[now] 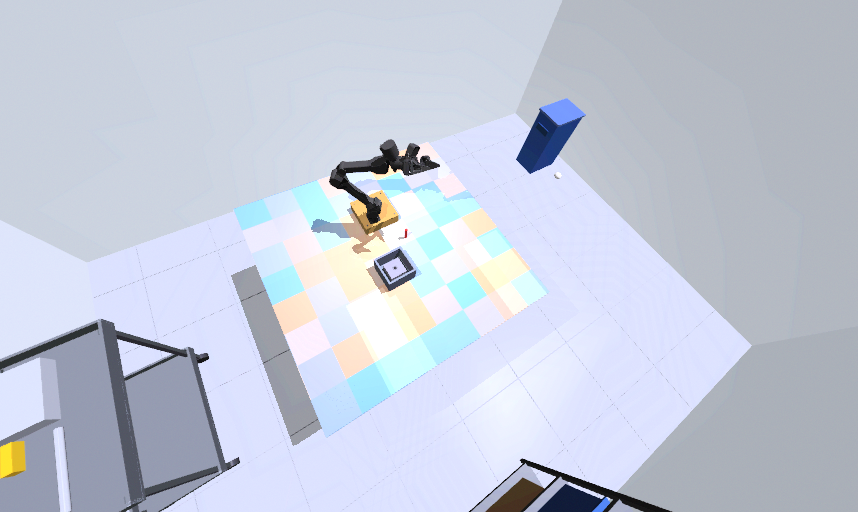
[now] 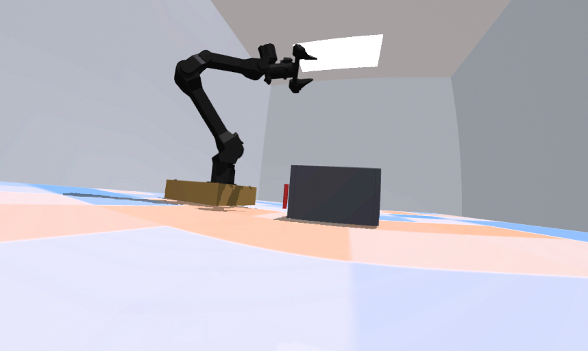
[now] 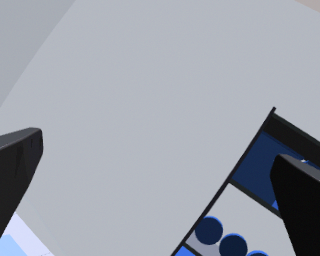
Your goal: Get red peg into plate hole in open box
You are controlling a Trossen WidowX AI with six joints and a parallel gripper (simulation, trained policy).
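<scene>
Now: the red peg 50 mm behind my gripper tip, 80 mm to the right of it and 530 mm below it. From my gripper tip the other things lie so: grey box 130 mm ahead, 230 mm to the right, 550 mm below.
</scene>
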